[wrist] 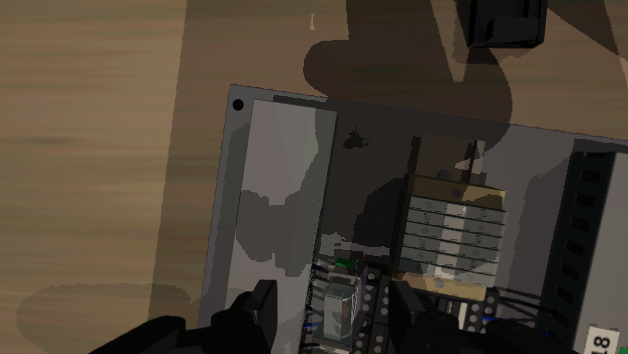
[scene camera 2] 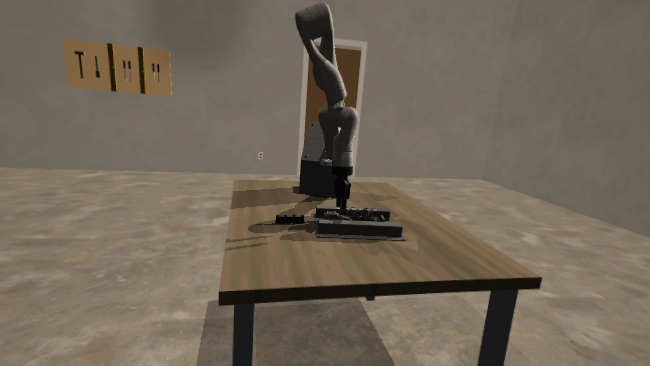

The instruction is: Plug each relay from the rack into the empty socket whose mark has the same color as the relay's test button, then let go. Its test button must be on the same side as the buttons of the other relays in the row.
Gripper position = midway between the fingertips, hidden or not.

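Note:
Wrist view: pale duct cover (wrist: pixel 288 145), my gripper (wrist: pixel 332 303).

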